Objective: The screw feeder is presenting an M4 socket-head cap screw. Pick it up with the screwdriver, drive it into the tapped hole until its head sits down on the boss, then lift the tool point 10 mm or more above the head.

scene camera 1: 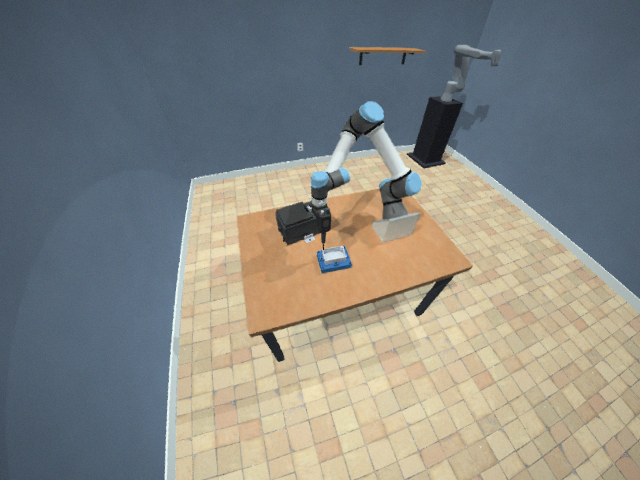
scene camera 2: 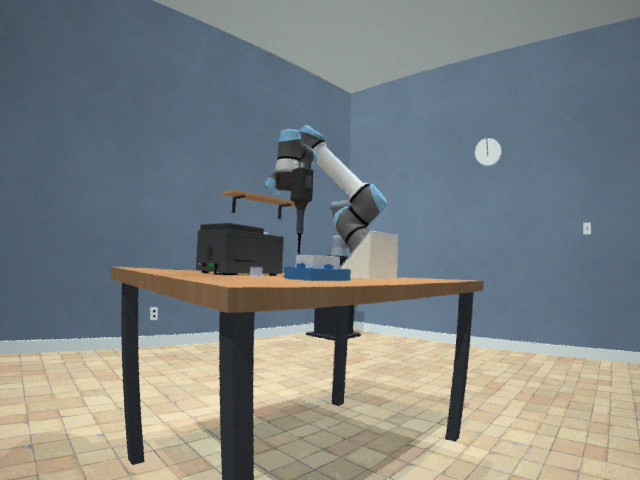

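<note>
The dark screwdriver (scene camera 1: pixel 323 248) (scene camera 2: pixel 298 252) points straight down. Its thin bit ends at the back left corner of the white hollow part in scene camera 1, and close to that part's upper left edge in scene camera 2. Whether a screw is on the bit is too small to tell. The white part (scene camera 1: pixel 335 260) (scene camera 2: pixel 317 261) sits in a blue fixture (scene camera 1: pixel 336 267) (scene camera 2: pixel 316 274) on the table. The black screw feeder (scene camera 1: pixel 295 221) (scene camera 2: pixel 239 253) stands left of the fixture. The tapped hole, the boss and the screw cannot be made out.
A small whitish block (scene camera 1: pixel 309 238) (scene camera 2: pixel 256 271) lies beside the feeder on the wooden table (scene camera 1: pixel 289 294) (scene camera 2: pixel 175 281). A pale upright panel (scene camera 1: pixel 397 227) (scene camera 2: pixel 382 255) stands by the arm's base, right of the fixture. A wall shelf (scene camera 1: pixel 387 50) (scene camera 2: pixel 255 196) and a second arm on a dark pedestal (scene camera 1: pixel 436 129) are behind.
</note>
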